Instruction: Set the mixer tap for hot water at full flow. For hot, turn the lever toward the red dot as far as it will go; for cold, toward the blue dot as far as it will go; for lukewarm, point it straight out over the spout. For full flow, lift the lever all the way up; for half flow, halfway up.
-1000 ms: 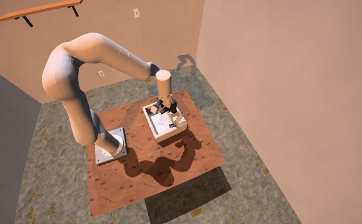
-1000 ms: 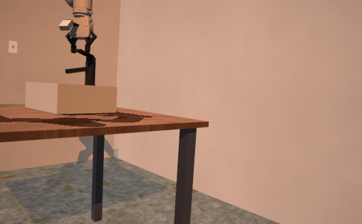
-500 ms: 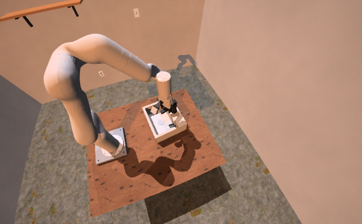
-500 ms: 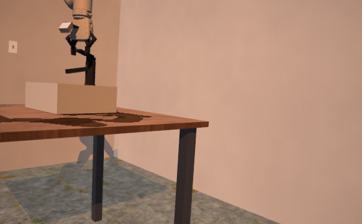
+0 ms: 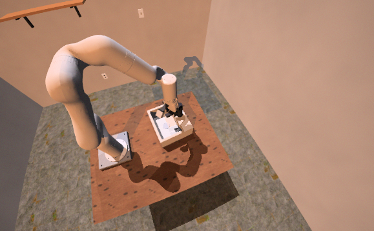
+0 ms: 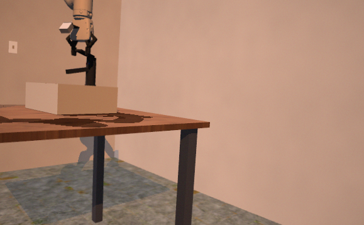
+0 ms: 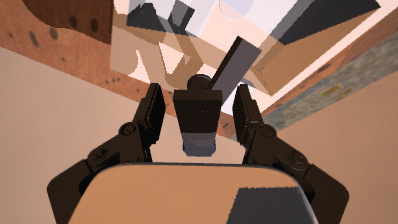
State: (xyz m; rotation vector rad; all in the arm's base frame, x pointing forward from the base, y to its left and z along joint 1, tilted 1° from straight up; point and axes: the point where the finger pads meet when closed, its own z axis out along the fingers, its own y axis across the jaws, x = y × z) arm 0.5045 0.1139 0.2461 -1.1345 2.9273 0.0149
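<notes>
Now: the lever 3 cm to the left of my hand and 3 cm ahead of it. Round my hand: sink basin (24 cm below, 4 cm behind, 3 cm to the left).
</notes>
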